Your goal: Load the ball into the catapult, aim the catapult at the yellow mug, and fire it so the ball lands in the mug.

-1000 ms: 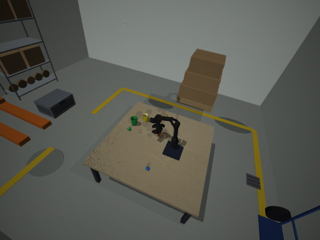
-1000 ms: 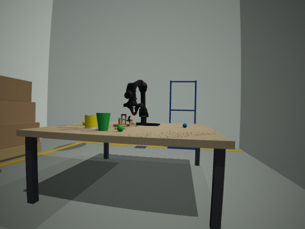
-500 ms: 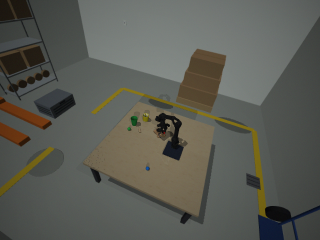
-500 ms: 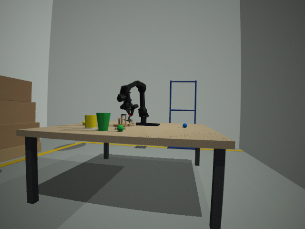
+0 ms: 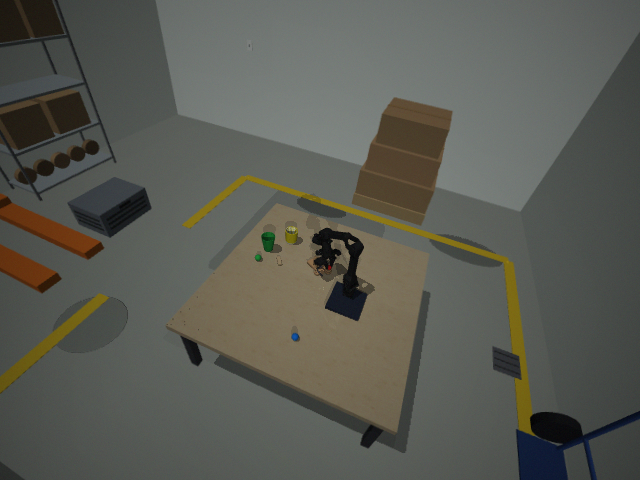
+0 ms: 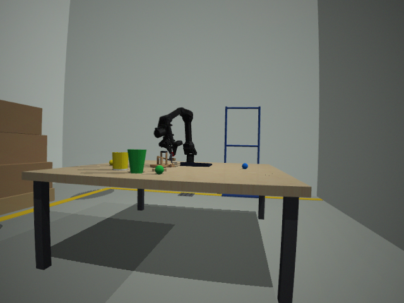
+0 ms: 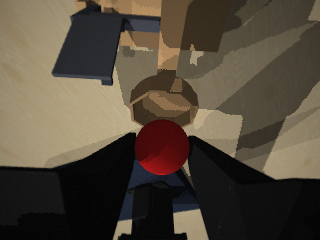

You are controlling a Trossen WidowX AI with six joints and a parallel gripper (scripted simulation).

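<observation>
Now: the red ball 10 mm above my gripper tip. Also, from my gripper tip: yellow mug: 350 mm ahead, 240 mm to the right, 50 mm below; wooden catapult: 60 mm ahead, 20 mm to the right, 30 mm below; wooden block: 350 mm ahead, 70 mm below.
</observation>
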